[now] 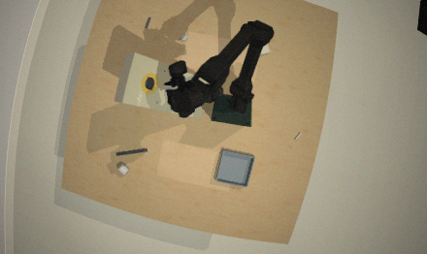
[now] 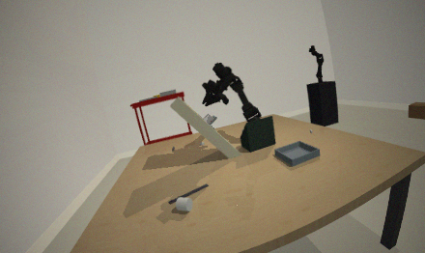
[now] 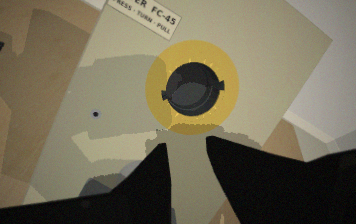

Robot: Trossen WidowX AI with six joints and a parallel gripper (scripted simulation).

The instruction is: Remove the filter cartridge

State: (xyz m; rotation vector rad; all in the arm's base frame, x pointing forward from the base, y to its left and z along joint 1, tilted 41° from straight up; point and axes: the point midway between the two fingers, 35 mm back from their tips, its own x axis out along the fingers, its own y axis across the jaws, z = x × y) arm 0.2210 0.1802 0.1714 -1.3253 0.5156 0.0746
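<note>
Now: the filter cartridge 1 cm behind my gripper tip and 8 cm below it. Round my gripper tip: grey knob (6 cm ahead, 27 cm to the right, 29 cm below); white block (30 cm behind, 35 cm to the right, 28 cm below); grey tray (36 cm behind, 25 cm to the left, 28 cm below).
</note>
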